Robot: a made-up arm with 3 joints.
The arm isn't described. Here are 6 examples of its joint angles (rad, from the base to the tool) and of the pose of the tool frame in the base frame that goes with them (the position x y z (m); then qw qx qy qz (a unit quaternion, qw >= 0)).
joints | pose
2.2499 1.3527 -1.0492 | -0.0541 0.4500 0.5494 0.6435 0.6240 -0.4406 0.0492
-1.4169 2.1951 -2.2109 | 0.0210 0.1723 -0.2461 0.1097 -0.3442 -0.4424 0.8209
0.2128 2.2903 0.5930 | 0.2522 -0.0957 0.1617 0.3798 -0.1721 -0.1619 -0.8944
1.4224 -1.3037 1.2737 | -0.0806 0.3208 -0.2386 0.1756 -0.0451 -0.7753 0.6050
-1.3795 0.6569 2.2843 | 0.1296 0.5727 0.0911 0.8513 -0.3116 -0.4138 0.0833
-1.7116 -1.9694 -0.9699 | -0.1320 -0.1149 0.5812 0.1261 0.3019 0.5385 0.7765
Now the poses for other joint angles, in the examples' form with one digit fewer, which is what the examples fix.
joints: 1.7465 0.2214 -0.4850
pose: 0.194 0.611 0.179 0.803 0.099 -0.586 -0.049
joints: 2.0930 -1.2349 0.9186
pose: 0.244 0.358 -0.158 0.053 -0.321 -0.814 0.482
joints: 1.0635 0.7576 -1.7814
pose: 0.117 0.663 0.181 0.870 0.366 0.326 -0.055
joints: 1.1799 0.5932 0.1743
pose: 0.195 0.534 0.301 0.745 0.141 -0.599 -0.256
